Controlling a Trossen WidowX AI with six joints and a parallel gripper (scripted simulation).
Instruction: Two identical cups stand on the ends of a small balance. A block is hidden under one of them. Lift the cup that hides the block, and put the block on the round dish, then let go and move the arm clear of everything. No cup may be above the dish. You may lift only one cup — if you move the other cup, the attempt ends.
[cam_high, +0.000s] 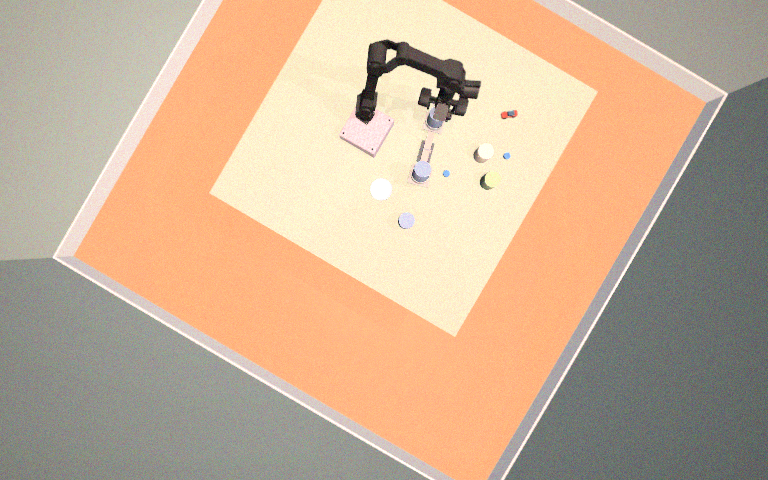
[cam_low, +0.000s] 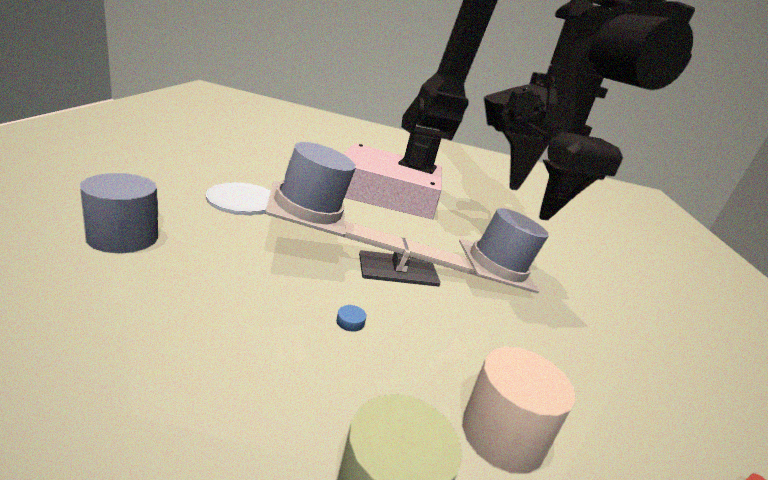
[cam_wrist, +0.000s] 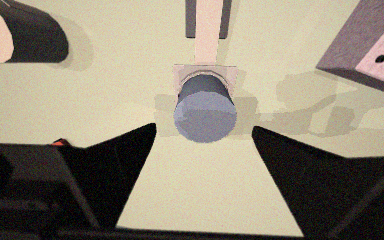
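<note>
Right now the grey block is 8 cm below my gripper tip. From my gripper tip the other things lie so: green cylinder 37 cm ahead, 6 cm to the right, 8 cm below; then red toy car 25 cm ahead, 23 cm to the left, 10 cm below; then peach cylinder 25 cm ahead, 1 cm to the right, 8 cm below.
</note>
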